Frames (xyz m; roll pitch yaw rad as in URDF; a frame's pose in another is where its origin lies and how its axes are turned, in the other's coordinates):
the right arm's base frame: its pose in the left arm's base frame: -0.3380 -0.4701 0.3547 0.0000 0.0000 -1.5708
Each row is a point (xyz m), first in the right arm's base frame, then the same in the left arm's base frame.
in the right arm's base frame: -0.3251 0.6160 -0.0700
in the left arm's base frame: 0.2780 -0.1450 0.2847
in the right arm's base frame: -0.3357 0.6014 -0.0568
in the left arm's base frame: 0.2634 -0.1344 0.2979
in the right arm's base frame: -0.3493 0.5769 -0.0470
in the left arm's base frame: 0.2389 -0.1208 0.3077
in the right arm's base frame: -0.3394 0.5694 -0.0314
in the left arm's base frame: 0.2314 -0.1307 0.3233
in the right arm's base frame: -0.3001 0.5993 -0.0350
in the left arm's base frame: 0.2613 -0.1700 0.3197
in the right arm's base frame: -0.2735 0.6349 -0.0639
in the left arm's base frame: 0.2969 -0.1966 0.2908
